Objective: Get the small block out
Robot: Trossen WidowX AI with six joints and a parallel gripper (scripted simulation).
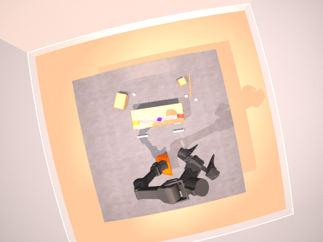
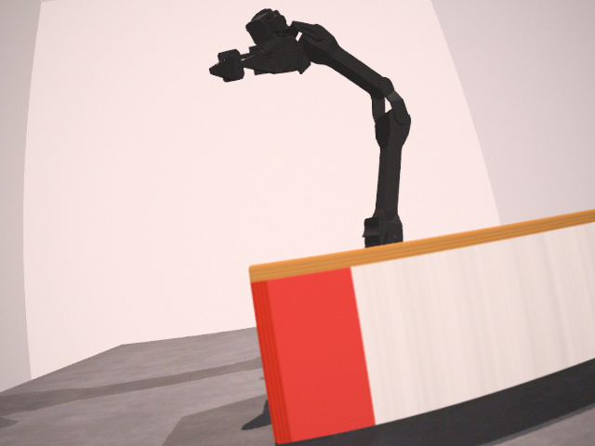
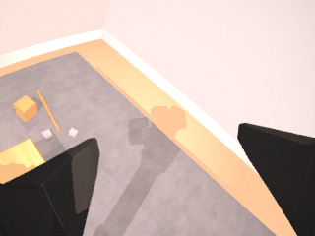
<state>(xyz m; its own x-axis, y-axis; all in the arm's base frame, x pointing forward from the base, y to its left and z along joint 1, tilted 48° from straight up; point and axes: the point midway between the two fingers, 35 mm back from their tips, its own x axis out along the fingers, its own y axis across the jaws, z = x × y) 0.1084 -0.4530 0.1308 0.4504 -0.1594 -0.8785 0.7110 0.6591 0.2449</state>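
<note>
Right now my gripper tip is 20 cm short of the purple block, 17 cm to the right of it and 41 cm above it. From my gripper tip the other things lie so: thin orange stick: 41 cm ahead, 16 cm to the right, 49 cm below; then clear-fronted box: 19 cm ahead, 18 cm to the left, 43 cm below.
</note>
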